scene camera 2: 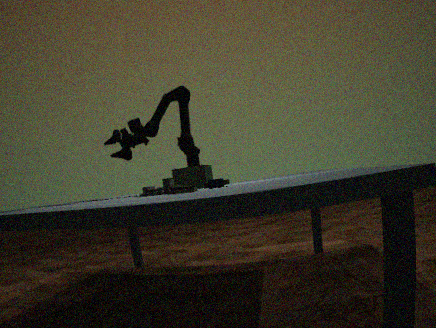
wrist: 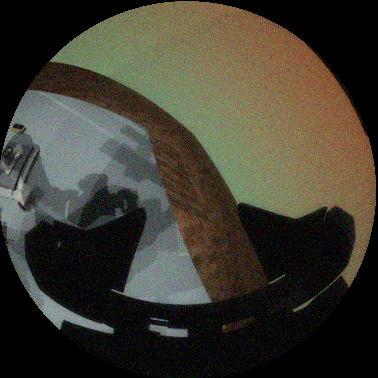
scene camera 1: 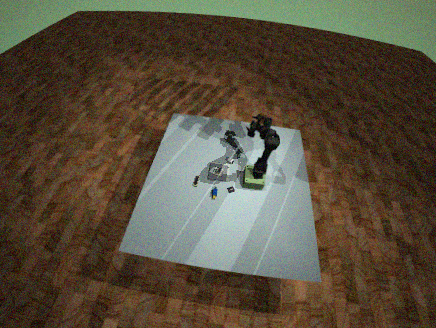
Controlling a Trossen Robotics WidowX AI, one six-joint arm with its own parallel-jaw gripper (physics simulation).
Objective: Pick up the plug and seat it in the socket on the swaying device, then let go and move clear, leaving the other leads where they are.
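Observation:
My gripper is open and empty, high above the table toward its far side in scene camera 1, well away from the small parts. The grey device sits left of the arm's base, partly in the arm's shadow; its socket is too small to make out clearly. A small white piece lies at its far right side. A blue and yellow piece lies on the near side of the device. I cannot tell which small piece is the plug.
A dark and tan piece lies left of the device, and a small dark piece lies near its right front. The green base block carries the arm. The pale table top has a wooden floor around it.

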